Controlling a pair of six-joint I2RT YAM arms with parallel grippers.
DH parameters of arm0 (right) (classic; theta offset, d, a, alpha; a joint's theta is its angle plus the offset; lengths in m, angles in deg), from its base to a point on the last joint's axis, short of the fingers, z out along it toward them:
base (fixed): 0 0 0 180
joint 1: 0 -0.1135 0.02 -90
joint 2: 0 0 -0.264 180
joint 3: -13.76 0 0.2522 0
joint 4: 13.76 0 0.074 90
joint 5: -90 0 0 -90
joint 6: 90 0.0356 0 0
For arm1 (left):
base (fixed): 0 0 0 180
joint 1: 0 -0.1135 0.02 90
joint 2: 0 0 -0.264 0
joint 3: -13.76 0 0.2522 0
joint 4: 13.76 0 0.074 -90
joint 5: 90 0 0 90
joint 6: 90 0.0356 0 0
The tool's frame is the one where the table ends.
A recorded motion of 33 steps. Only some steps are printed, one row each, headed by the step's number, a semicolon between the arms.
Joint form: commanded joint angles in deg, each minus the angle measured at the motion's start. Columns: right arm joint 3, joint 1, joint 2, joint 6, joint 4, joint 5; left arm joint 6, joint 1, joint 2, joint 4, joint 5, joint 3.
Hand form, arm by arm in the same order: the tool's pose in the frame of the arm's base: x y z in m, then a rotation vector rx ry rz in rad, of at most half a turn. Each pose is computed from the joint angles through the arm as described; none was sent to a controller.
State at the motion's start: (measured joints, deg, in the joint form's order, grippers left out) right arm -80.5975 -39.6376 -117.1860 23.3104 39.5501 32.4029; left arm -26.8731 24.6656 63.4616 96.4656 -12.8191 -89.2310
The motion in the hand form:
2: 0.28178 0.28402 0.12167 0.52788 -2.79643 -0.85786; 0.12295 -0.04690 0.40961 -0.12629 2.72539 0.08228
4: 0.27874 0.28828 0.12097 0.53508 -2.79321 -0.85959; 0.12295 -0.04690 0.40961 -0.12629 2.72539 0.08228
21: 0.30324 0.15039 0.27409 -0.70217 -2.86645 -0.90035; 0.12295 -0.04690 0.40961 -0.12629 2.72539 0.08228
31: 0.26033 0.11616 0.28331 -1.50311 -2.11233 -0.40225; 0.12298 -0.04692 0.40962 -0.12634 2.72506 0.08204
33: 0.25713 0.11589 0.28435 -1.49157 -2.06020 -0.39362; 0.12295 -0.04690 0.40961 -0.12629 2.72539 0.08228
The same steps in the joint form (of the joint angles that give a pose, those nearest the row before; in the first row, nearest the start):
2: 0.48 -2.78 -4.00 0.87 -1.07 1.07; -0.57 -0.15 -0.13 0.02 -0.72 -0.42
4: 0.48 -3.52 -4.13 1.42 -1.57 1.07; -0.57 -0.15 -0.13 0.02 -0.72 -0.42
21: -1.73 16.13 20.55 32.74 16.52 -3.96; -0.57 -0.15 -0.13 0.02 -0.72 -0.42
31: -1.73 19.63 23.30 66.62 41.97 1.90; -0.57 -0.15 -0.13 0.00 -0.72 -0.41
33: -1.73 19.69 23.30 66.84 43.73 4.20; -0.57 -0.15 -0.13 0.02 -0.72 -0.42

